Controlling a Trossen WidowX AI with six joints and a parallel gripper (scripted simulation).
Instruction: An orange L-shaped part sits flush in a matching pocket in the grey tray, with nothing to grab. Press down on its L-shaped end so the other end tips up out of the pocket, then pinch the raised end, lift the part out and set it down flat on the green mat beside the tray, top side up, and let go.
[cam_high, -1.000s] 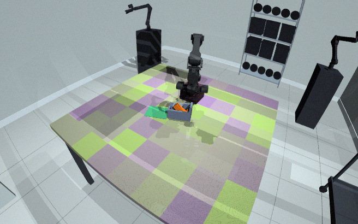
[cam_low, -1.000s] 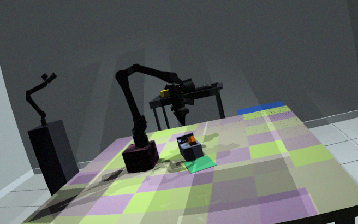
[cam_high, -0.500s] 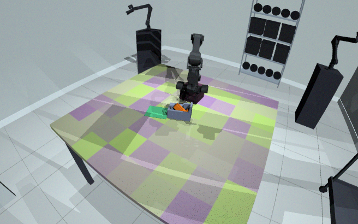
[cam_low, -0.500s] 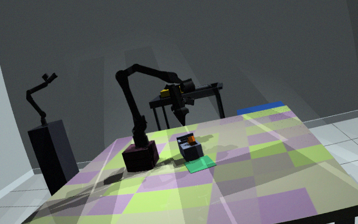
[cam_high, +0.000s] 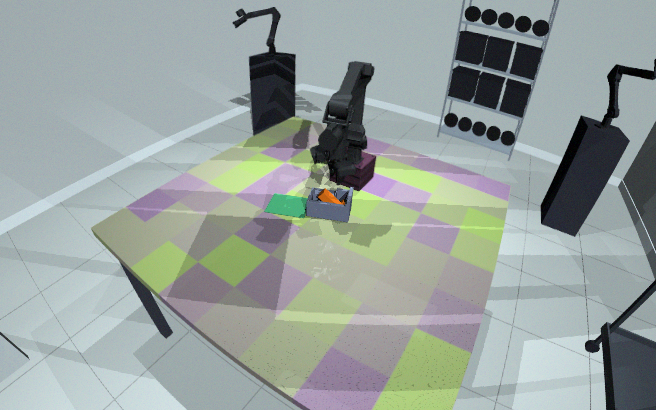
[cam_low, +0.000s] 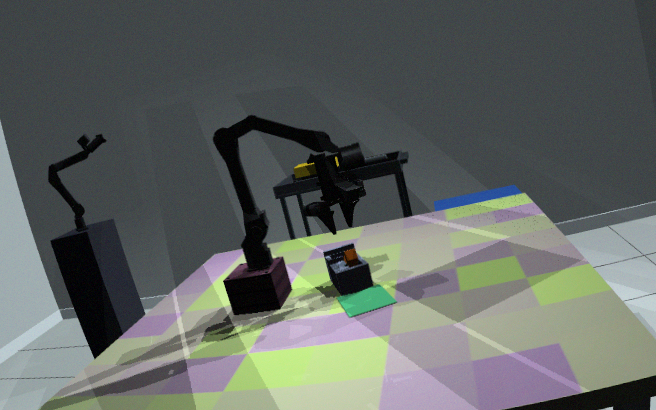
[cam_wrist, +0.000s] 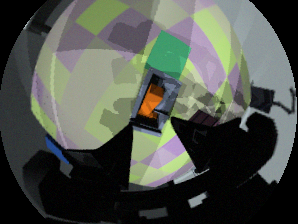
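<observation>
My gripper tip is 2 cm past the orange L-shaped part and 11 cm above it. The rest, counted from my gripper tip: green mat (4 cm ahead, 17 cm to the right, 16 cm below).
</observation>
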